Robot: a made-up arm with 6 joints.
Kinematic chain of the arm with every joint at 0, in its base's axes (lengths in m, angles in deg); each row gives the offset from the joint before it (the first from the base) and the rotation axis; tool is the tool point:
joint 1: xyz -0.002 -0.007 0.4 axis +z
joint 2: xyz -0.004 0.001 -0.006 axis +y
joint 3: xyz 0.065 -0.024 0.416 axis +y
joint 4: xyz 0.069 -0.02 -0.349 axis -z
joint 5: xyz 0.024 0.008 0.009 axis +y
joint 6: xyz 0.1 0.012 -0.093 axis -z
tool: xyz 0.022 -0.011 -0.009
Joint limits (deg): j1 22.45..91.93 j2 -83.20..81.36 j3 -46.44..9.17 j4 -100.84..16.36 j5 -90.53..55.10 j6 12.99..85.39
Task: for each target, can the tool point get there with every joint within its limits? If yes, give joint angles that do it. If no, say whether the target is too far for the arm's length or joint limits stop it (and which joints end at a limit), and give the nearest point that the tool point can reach.
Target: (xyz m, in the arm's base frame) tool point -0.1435 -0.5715 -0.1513
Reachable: no: joint limits stop it (at a limit: joint 1, joint 2, joint 4) | nearest point 0.0317 -0.0688 0.1007 | short by 0.589 m
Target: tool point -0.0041 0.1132 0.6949
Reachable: yes | joints 33.55 -62.69 -12.50 -60.11 -26.78 40.03
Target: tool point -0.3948 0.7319 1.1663
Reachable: no: too far | nearest point -0.0688 0.3924 0.8083 | short by 0.591 m
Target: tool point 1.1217 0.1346 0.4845
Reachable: no: too far | nearest point 0.5822 0.1383 0.4435 | short by 0.541 m
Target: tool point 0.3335 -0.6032 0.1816
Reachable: no: joint limits stop it (at a limit: joint 1, joint 3, joint 4) | nearest point 0.1147 -0.0615 0.1702 | short by 0.584 m
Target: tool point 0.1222 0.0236 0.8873
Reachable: yes | joints 33.95 -59.73 -42.20 0.19 34.15 30.95
